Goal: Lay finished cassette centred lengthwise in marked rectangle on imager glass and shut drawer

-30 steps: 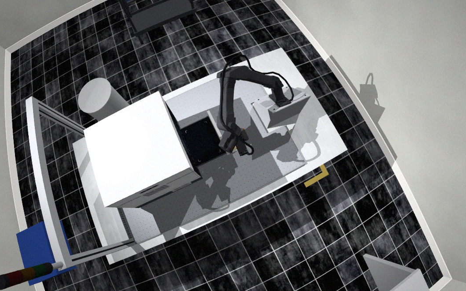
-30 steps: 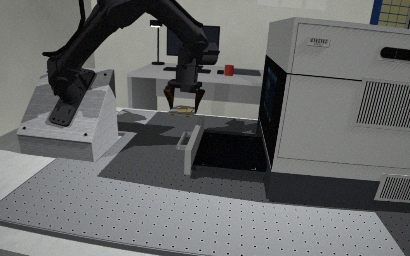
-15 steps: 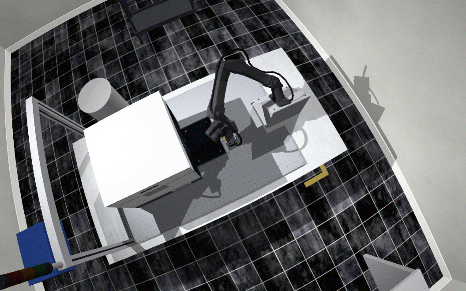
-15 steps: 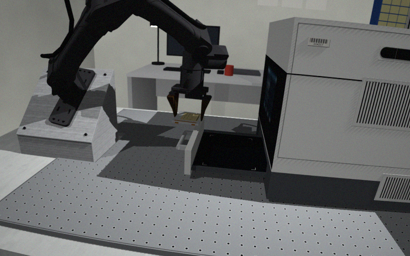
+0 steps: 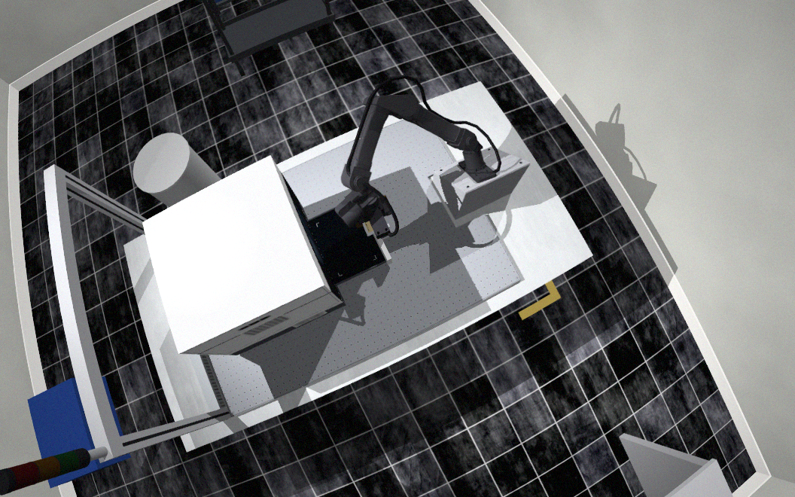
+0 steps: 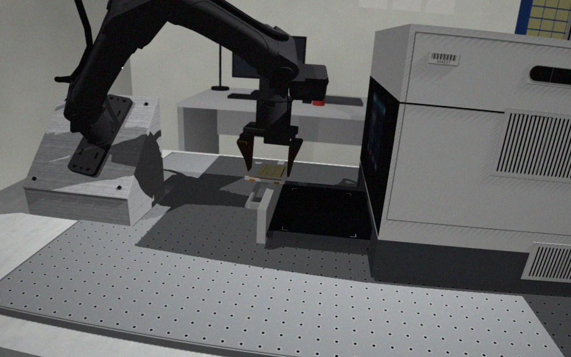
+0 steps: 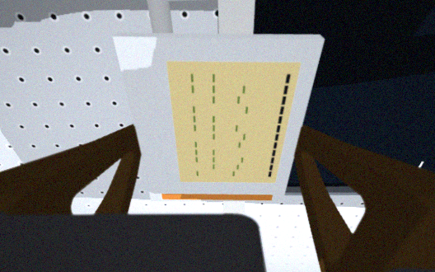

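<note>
My hand is right at the finished cassette. Round my hand: drawer 12 cm ahead, 7 cm below, 2 cm to the left; frame rail 78 cm ahead, 47 cm above, 9 cm to the left.
</note>
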